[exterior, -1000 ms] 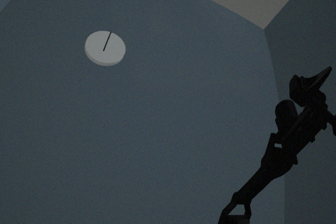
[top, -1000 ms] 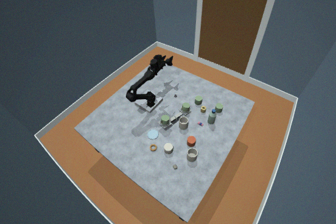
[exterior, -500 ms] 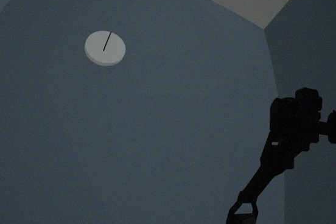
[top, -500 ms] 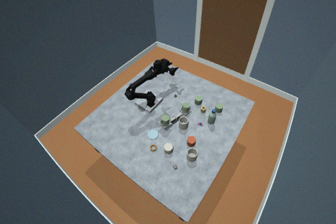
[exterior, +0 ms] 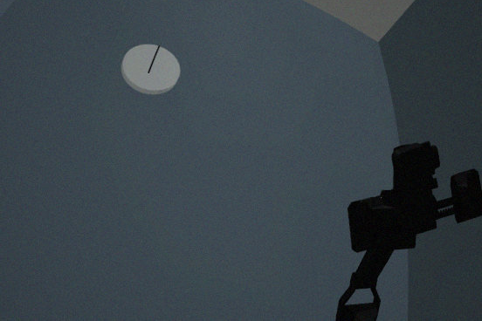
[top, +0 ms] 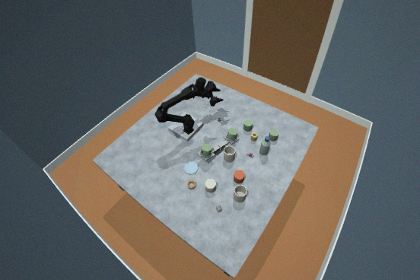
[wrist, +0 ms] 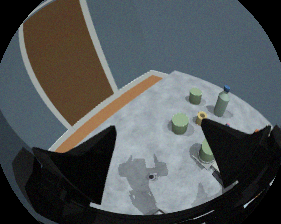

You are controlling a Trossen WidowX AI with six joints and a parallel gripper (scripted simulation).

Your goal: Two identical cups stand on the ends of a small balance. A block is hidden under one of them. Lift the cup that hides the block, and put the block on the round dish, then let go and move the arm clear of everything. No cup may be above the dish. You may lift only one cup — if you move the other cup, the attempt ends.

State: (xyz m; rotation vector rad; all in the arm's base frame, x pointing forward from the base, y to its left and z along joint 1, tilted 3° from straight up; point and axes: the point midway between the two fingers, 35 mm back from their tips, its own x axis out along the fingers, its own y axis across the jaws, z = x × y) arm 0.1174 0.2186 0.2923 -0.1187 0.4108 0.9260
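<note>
Now: the teal block 160 mm ahead of my gripper tip, 70 mm to the right of it and 270 mm below it. Also, from my gripper tip: green bottle (410 mm ahead, 10 mm to the right, 200 mm below); then yellow ring (290 mm ahead, 40 mm to the left, 290 mm below); then small balance (140 mm ahead, 210 mm to the right, 280 mm below).
</note>
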